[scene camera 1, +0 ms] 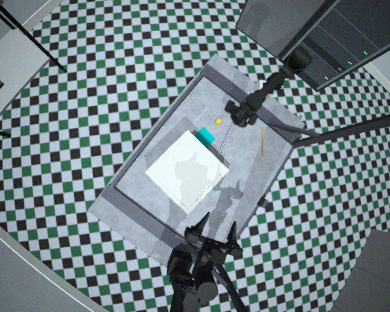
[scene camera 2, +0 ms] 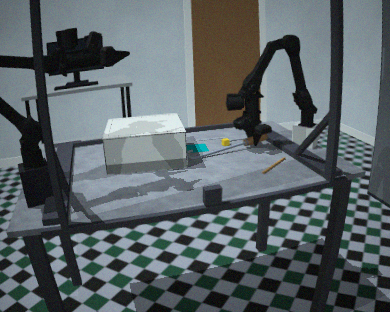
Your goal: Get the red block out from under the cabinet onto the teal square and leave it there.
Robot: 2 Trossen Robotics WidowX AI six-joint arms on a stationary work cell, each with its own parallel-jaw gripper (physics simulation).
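Places are measured from the left arm's base along level axes (x left, y back, z up), in centimetres.
Pixels of known places: left gripper, fingertip midpoint: (scene camera 1: pixel 222 216) (scene camera 2: pixel 124 53); right gripper, fingertip midpoint: (scene camera 2: pixel 253 144); left arm's base, link origin: (scene camera 1: pixel 179 269) (scene camera 2: pixel 32 165); right arm's base, link origin: (scene camera 2: pixel 307 125).
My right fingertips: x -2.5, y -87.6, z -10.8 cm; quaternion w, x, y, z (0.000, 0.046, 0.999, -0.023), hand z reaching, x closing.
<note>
Ahead of a thing's pixels: the offset from my right fingertips to its top centre. "spot": to the spot under its first point.
The white cabinet {dx +16.1, dy +41.5, dz +12.5 cm} (scene camera 1: pixel 165 172) (scene camera 2: pixel 145 157) stands on the table. The red block does not show in either view. The teal square {spot: dx +13.1, dy +18.4, dz -1.0 cm} (scene camera 1: pixel 205 136) (scene camera 2: pixel 201 148) lies beside the cabinet. My right gripper (scene camera 1: pixel 241 119) (scene camera 2: pixel 257 139) is low over the table and shut on the brownish-orange handle of a long grey stick tool. The tool's thin shaft {spot: dx +1.4, dy +15.3, dz +1.2 cm} (scene camera 1: pixel 226 138) (scene camera 2: pixel 227 148) slants down towards the table near the cabinet's teal side; its far end is hard to make out. My left gripper (scene camera 1: pixel 221 220) (scene camera 2: pixel 126 53) is open and empty, high above the table's near edge in scene camera 1.
A small yellow block {dx +9.2, dy +7.6, dz +1.5 cm} (scene camera 1: pixel 218 121) (scene camera 2: pixel 225 142) lies beyond the teal square from the cabinet. A thin orange stick {dx -20.8, dy +7.6, dz -0.3 cm} (scene camera 1: pixel 262 142) (scene camera 2: pixel 274 165) lies on the table. A dark grey block {dx -31.6, dy +42.5, dz +4.7 cm} (scene camera 1: pixel 263 201) (scene camera 2: pixel 212 195) sits at the table's edge. Dark frame posts (scene camera 2: pixel 337 90) stand at the table.
</note>
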